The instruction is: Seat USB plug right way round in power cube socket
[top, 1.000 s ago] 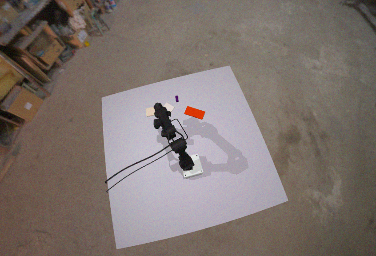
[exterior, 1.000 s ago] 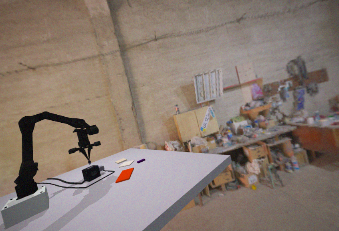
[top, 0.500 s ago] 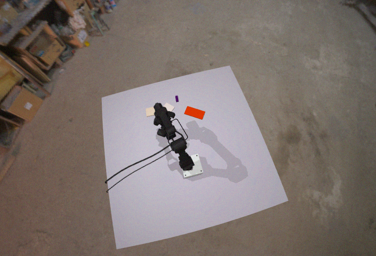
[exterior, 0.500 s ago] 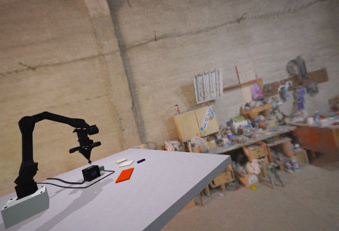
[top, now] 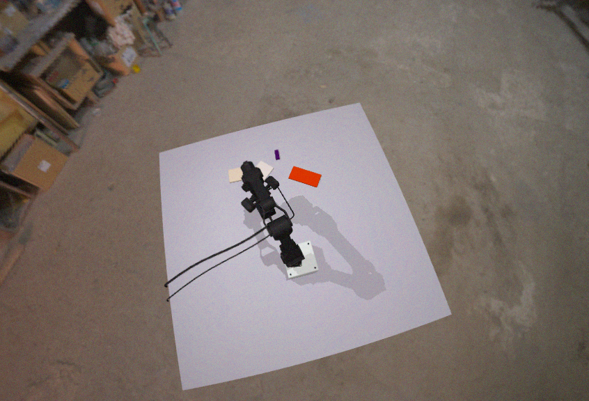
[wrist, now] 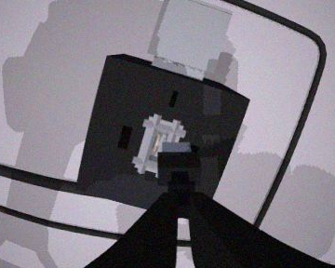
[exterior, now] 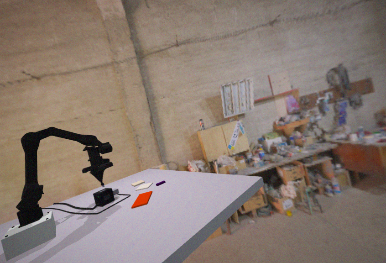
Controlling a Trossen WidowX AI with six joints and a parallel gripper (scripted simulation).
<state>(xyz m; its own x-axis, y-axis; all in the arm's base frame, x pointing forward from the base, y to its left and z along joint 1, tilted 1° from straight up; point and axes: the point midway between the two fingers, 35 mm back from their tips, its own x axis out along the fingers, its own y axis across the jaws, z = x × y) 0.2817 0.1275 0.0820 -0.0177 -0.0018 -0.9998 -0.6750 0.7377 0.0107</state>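
Right now my gripper tip is 2 cm above the dark USB plug. Also, from my gripper tip: grey-framed socket (1 cm to the left, 7 cm below); small purple piece (33 cm ahead, 6 cm to the right, 13 cm below); orange flat slab (18 cm ahead, 21 cm to the right, 13 cm below).
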